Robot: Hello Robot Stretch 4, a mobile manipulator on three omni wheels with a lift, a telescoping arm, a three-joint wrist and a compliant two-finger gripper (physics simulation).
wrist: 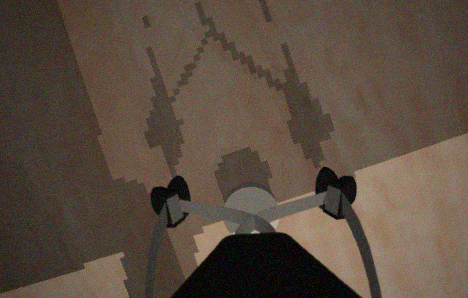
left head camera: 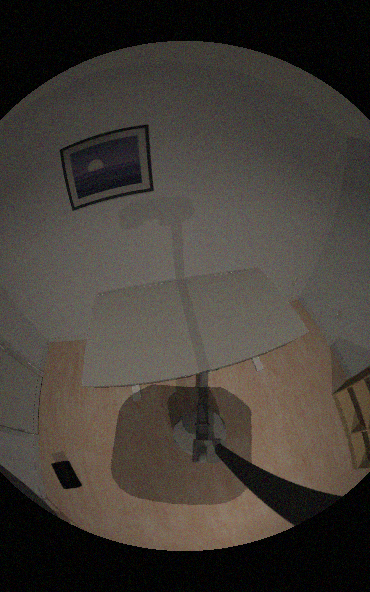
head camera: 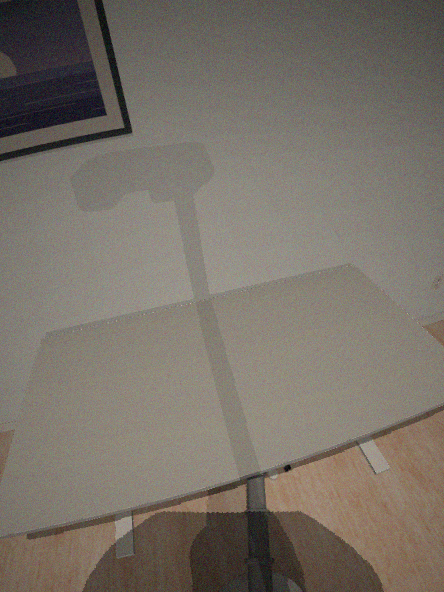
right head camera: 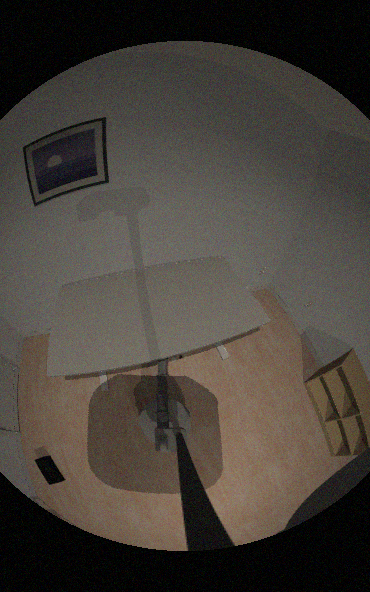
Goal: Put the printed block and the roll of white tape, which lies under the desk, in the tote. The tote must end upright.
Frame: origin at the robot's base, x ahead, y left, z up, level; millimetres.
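Where they show: gripper, fingertip midpoint: (wrist: pixel 251 188) (right head camera: pixel 173 357).
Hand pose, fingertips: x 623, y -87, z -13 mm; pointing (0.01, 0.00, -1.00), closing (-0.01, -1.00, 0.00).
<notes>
Things, the pixels of their top centre, and the offset from my fingertips. Level surfaces: height alone.
- white tape at its top centre: (wrist: pixel 251 214) (head camera: pixel 273 473) dx -21, dy +2, dz +9 mm
- black box-like thing at its top centre: (left head camera: pixel 62 475) dx -1474, dy +1294, dz +85 mm
- desk at its surface level: dz +705 mm
The roll of white tape (wrist: pixel 250 204) lies on the floor in the wrist view, its round pale face partly hidden by the gripper's linkage. In the head view a small pale spot at the desk's front edge may be the same roll. My gripper (wrist: pixel 251 188) is open and empty, its fingers standing wide on either side of the roll in the image, above the floor. One dark fingertip (head camera: pixel 287 468) shows at the desk edge. A black box-like thing (left head camera: pixel 66 474) (right head camera: pixel 50 469) on the floor at the left may be the tote; its inside is unreadable. The printed block cannot be made out.
The desk (head camera: pixel 125 400) (left head camera: pixel 145 340) (right head camera: pixel 100 330) stands against the wall, its pale feet (head camera: pixel 374 456) (right head camera: pixel 223 352) reaching out in front. My arm (head camera: pixel 257 530) extends toward its front edge. A wooden shelf unit (right head camera: pixel 357 382) stands at the right. A framed picture (left head camera: pixel 107 170) hangs on the wall.
</notes>
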